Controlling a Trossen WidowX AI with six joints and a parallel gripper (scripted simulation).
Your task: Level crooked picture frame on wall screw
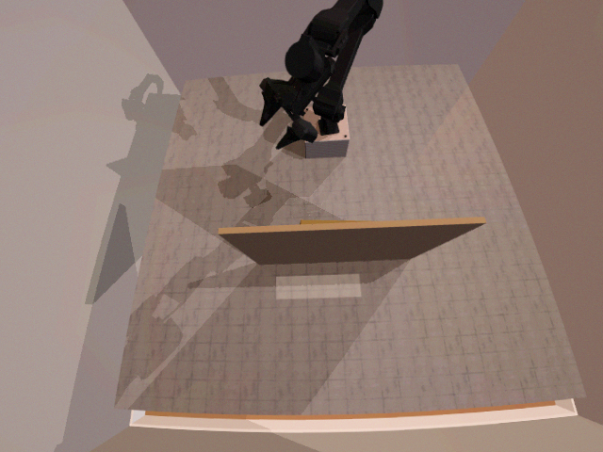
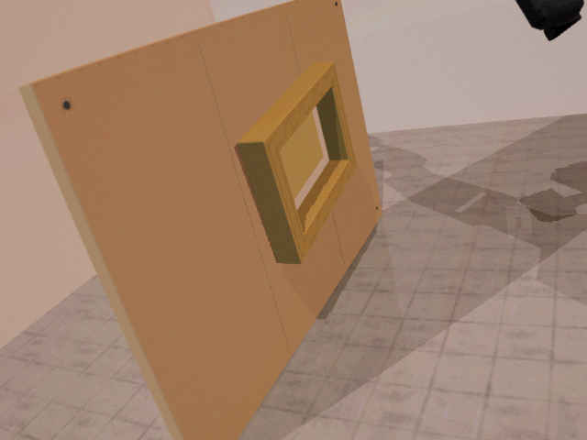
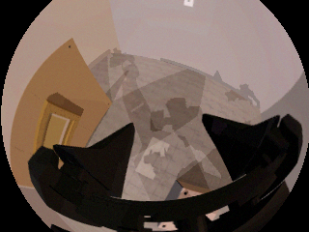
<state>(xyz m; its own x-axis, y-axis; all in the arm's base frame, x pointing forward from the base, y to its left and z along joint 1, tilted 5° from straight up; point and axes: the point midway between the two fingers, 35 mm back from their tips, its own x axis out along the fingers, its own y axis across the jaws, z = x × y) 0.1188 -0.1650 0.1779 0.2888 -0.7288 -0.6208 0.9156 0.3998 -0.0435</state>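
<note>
Right now my gripper tip is 280 mm short of the golden picture frame, 120 mm to the right of it and 60 mm above it. Also, from my gripper tip: brown wall board: 290 mm ahead, 130 mm to the left, 80 mm below.
</note>
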